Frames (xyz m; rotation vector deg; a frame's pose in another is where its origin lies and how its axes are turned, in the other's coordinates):
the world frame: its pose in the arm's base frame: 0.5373 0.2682 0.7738 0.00 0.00 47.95
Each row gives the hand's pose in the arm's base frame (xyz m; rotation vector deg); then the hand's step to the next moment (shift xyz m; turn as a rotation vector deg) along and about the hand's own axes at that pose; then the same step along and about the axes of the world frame.
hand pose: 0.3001 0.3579 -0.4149 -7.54 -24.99 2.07
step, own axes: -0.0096 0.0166 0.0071 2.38 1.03 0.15
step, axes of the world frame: 0.0045 0.0200 0.0001 2.28 -0.75 0.99
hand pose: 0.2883 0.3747 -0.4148 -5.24 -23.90 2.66
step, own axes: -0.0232 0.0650 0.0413 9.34 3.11 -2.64
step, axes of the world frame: 0.0228 0.0740 0.0219 8.96 -4.74 1.05
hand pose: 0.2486 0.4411 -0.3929 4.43 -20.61 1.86
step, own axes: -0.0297 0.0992 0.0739 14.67 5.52 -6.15
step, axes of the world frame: 0.0296 0.1050 0.0654 15.12 -7.41 -0.18
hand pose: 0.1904 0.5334 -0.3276 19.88 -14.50 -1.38
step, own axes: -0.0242 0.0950 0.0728 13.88 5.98 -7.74
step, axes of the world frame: 0.0204 0.0769 0.0926 15.62 -6.45 -1.66
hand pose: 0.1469 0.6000 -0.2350 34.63 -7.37 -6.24
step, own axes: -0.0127 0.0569 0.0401 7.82 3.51 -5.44
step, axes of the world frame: 0.0092 0.0285 0.0641 9.45 -3.28 -1.73
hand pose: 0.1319 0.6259 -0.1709 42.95 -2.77 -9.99
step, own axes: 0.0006 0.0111 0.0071 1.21 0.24 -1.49
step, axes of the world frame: 0.0032 0.0010 0.0127 1.64 -0.38 -0.95
